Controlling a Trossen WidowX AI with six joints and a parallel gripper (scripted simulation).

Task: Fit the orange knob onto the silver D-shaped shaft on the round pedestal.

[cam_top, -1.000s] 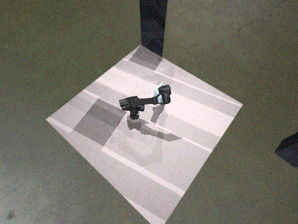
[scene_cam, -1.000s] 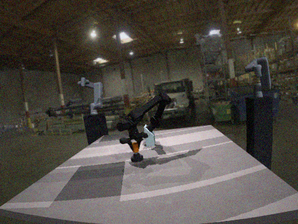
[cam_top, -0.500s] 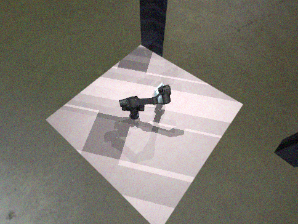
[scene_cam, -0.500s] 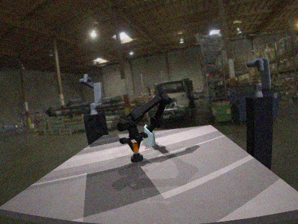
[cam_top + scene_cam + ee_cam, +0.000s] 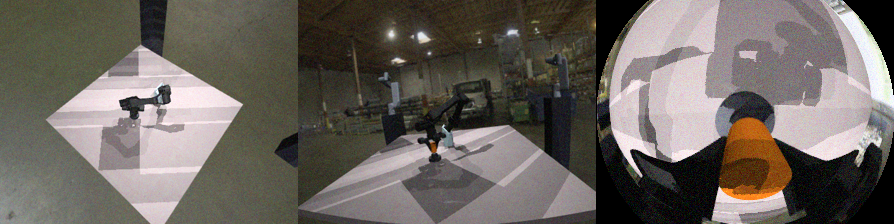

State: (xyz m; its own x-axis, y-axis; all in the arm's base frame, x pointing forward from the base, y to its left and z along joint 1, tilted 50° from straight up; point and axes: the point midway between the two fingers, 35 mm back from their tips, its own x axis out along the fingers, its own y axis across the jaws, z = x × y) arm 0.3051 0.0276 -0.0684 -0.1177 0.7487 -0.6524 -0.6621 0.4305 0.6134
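My gripper tip is 40 mm above the dark round pedestal. From my gripper tip the other things lie so: orange knob: 30 mm above.
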